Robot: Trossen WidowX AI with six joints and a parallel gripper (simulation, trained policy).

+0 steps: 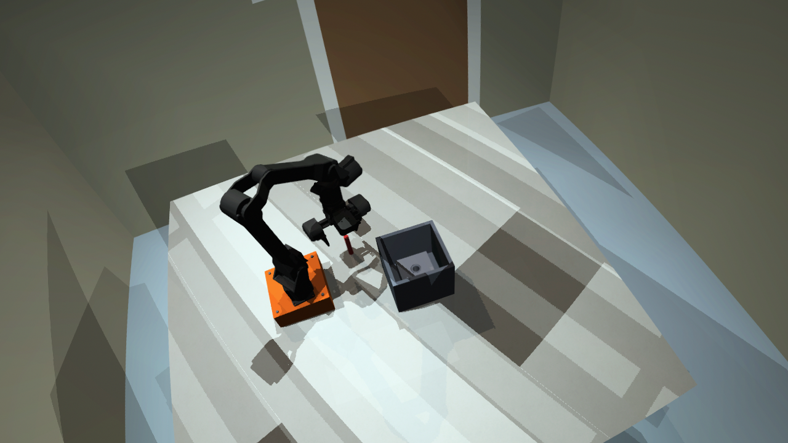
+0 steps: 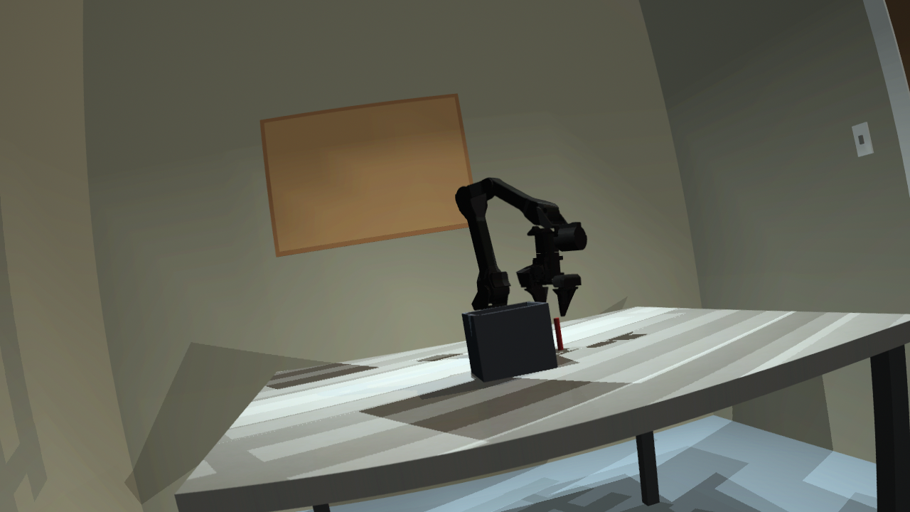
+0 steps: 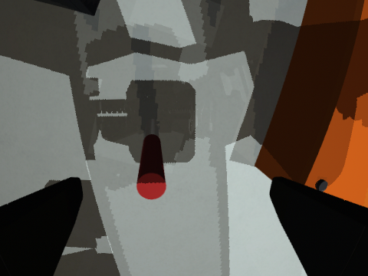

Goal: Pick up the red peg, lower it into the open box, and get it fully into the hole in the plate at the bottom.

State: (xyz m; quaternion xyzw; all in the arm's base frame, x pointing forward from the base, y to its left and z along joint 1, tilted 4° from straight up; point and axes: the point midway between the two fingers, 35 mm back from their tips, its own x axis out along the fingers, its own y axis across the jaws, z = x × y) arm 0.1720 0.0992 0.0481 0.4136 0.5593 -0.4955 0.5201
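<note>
The red peg is 50 mm below my gripper tip and 10 mm ahead of it. Round my gripper tip: pale plate (180 mm to the right, 140 mm ahead, 40 mm below).
</note>
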